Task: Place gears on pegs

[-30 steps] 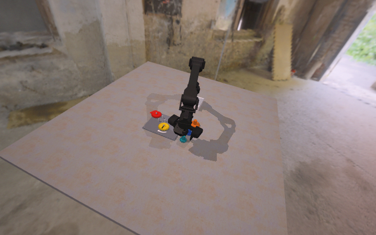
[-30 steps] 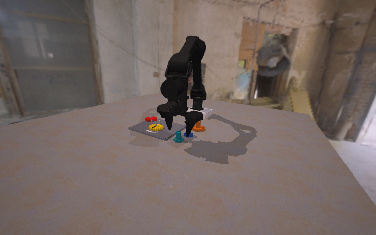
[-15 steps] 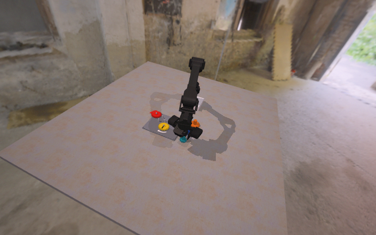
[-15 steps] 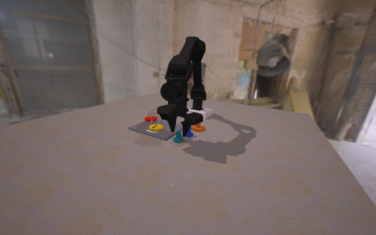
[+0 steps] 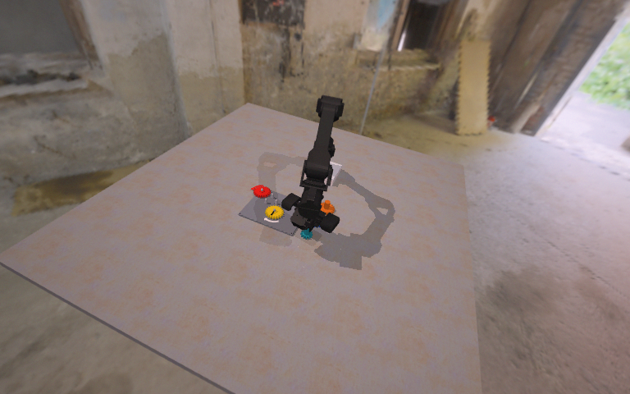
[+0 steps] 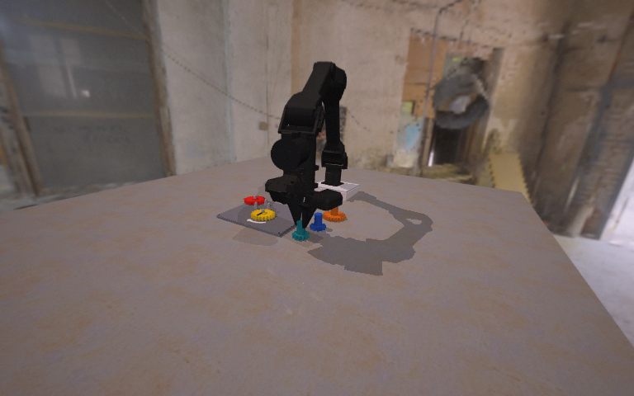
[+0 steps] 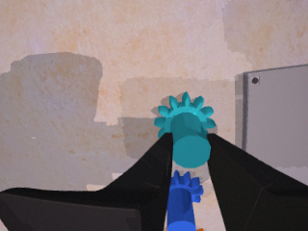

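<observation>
Right now my gripper tip is 240 mm to the left of the red gear, 100 mm past it and 10 mm above it. The rest, counted from my gripper tip: white arrow 140 mm to the right, 20 mm below, 10 mm ahead; blue gear 70 mm behind, 10 mm to the left, 10 mm below; teal gear 10 mm below.
</observation>
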